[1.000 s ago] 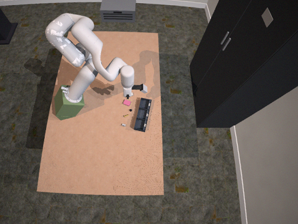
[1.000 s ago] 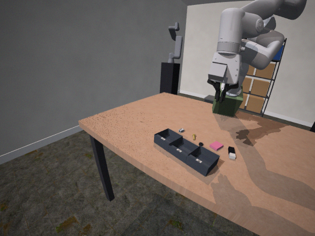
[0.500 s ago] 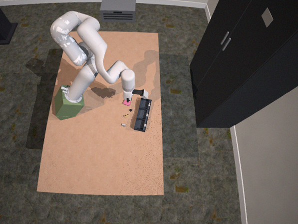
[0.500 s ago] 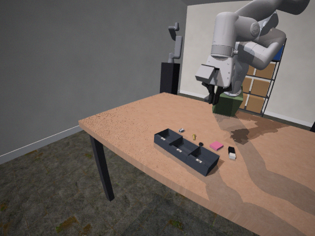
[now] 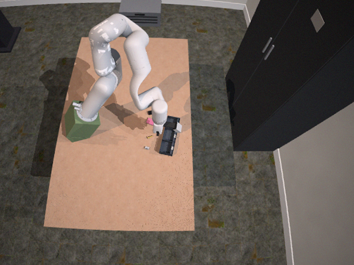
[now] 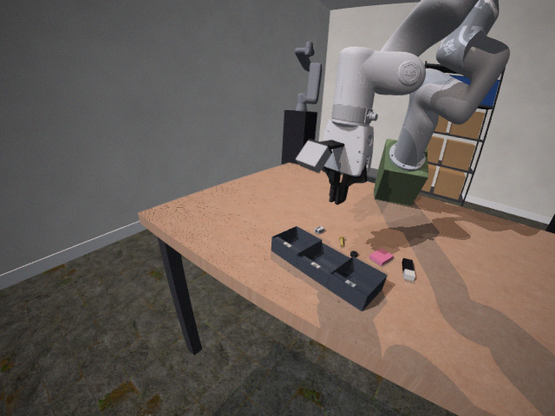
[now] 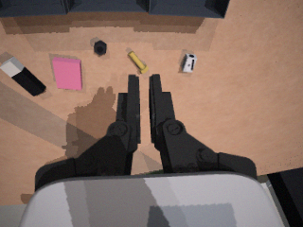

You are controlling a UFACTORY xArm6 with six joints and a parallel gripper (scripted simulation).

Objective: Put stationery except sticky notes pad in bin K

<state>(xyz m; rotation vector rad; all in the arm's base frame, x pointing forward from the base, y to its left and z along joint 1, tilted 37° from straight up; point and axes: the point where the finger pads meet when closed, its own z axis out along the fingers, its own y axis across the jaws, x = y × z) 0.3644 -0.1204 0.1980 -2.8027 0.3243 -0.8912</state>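
Right now my hand is 140 mm above the dark bin tray, 70 mm short of it and 20 mm to the right of it. From my hand the other things lie so: yellow bolt 150 mm below, 60 mm behind, 10 mm to the left; white sharpener 150 mm below, 70 mm behind, 60 mm to the right; black nut 150 mm below, 60 mm to the left, 30 mm behind.
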